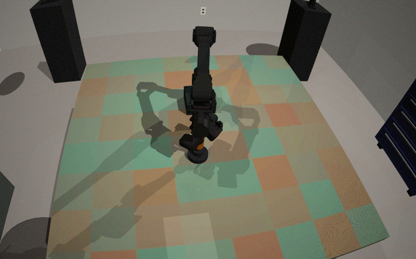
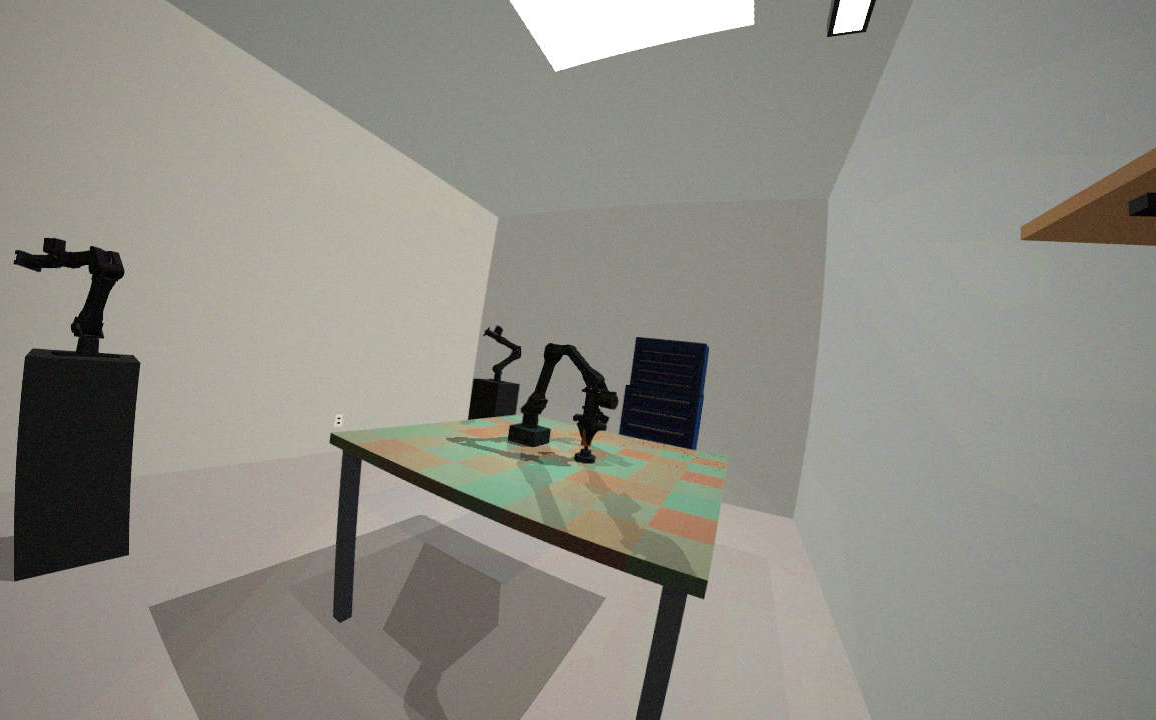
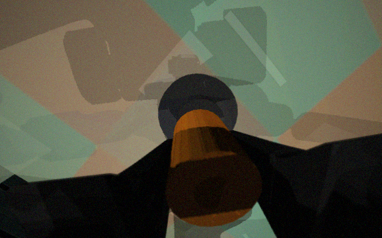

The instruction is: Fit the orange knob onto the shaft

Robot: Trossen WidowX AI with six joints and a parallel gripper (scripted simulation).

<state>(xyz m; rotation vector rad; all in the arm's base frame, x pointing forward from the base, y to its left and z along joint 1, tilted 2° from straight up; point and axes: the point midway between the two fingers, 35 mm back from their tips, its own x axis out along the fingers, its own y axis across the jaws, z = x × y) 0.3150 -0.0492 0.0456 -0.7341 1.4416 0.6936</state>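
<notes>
The orange knob is 20 mm above my gripper tip. From my gripper tip the other things lie so: pedestal 40 mm below.
</notes>
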